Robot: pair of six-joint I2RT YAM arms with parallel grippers.
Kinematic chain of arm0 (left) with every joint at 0, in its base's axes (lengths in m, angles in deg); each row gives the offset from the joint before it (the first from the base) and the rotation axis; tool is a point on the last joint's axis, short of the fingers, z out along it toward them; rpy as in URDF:
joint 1: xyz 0 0 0.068 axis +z
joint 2: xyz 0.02 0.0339 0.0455 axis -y
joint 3: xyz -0.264 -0.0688 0 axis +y
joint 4: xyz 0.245 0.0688 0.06 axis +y
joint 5: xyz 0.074 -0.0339 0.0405 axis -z
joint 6: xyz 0.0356 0 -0.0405 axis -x
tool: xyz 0 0 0 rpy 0 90 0
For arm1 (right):
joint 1: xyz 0 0 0.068 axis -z
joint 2: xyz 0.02 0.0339 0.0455 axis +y
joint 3: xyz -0.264 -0.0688 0 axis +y
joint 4: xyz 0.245 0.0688 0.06 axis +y
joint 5: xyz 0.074 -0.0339 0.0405 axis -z
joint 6: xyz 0.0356 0 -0.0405 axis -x
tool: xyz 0 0 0 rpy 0 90 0
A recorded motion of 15 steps. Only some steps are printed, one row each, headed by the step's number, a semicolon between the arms.
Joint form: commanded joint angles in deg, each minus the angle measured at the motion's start. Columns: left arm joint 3, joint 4, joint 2, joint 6, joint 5, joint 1; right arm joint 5, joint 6, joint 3, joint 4, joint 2, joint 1.
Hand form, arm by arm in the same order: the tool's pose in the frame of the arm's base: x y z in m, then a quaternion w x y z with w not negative. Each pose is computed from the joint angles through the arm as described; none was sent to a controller.
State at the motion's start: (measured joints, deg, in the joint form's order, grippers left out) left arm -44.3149 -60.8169 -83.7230 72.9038 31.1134 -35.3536; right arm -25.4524 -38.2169 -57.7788 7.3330 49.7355 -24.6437
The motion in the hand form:
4: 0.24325 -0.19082 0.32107 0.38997 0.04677 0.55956 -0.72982; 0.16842 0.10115 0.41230 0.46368 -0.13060 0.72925 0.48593
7: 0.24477 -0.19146 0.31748 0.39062 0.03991 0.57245 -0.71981; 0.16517 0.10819 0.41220 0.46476 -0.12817 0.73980 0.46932
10: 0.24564 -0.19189 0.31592 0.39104 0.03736 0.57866 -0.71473; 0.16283 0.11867 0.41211 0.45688 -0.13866 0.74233 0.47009
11: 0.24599 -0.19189 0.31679 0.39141 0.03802 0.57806 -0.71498; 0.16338 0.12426 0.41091 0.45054 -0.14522 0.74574 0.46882
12: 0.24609 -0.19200 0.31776 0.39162 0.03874 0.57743 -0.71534; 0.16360 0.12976 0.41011 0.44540 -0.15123 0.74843 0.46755
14: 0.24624 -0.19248 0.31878 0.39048 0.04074 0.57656 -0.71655; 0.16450 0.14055 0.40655 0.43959 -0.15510 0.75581 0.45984
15: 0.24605 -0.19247 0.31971 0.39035 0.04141 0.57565 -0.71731; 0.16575 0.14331 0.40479 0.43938 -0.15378 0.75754 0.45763
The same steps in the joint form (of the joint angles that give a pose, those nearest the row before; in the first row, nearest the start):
4: -0.58 -0.88 2.19 -2.91 -1.81 0.47; -5.19 5.36 -4.71 8.90 3.04 -1.05
7: -0.54 1.30 2.24 -3.96 -2.52 0.46; -0.77 6.39 -5.57 11.08 3.38 -4.01
10: -0.60 2.39 2.22 -4.52 -2.81 0.46; 1.24 6.64 -6.17 11.49 4.26 -7.29
11: -0.78 2.45 2.20 -4.52 -2.73 0.51; 1.88 7.01 -6.54 11.86 5.09 -8.63
12: -0.96 2.54 2.23 -4.53 -2.68 0.50; 2.60 7.32 -6.93 12.15 5.87 -9.98
14: -1.20 2.55 2.16 -4.44 -2.44 0.47; 5.21 7.63 -7.24 12.33 7.34 -12.60
15: -1.30 2.57 2.23 -4.38 -2.38 0.46; 5.95 7.57 -7.09 11.95 7.79 -13.09

